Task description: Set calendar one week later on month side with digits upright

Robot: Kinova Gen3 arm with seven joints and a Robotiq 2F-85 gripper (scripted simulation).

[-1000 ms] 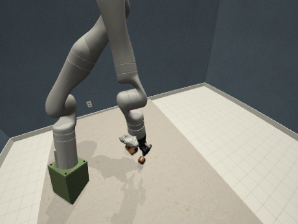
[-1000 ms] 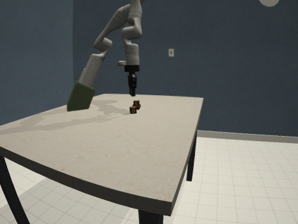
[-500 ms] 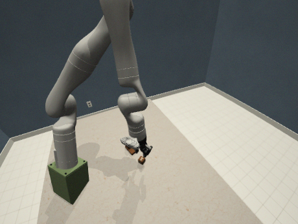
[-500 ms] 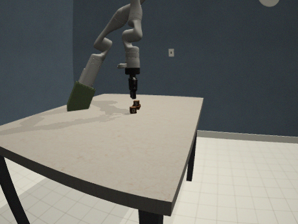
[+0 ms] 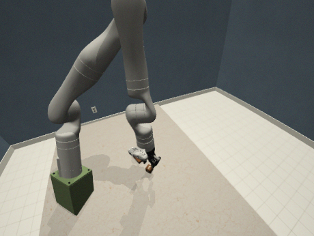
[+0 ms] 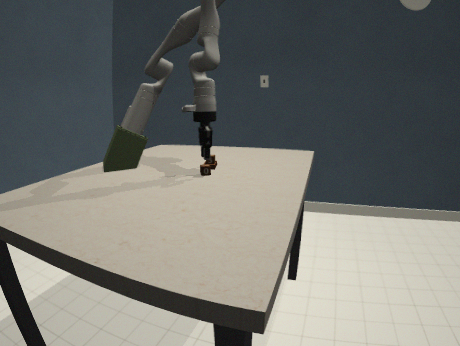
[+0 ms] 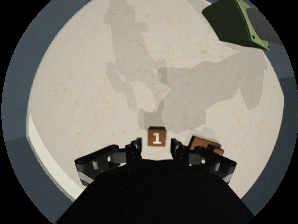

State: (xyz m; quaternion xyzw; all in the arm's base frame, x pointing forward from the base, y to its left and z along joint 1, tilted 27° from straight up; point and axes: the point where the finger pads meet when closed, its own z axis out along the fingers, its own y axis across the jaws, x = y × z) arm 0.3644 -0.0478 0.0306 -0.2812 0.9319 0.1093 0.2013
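Right now my hand is 6 cm above the brown digit cube. Also, from my hand: brown calendar tray: 11 cm to the left, 6 cm below, 4 cm behind.
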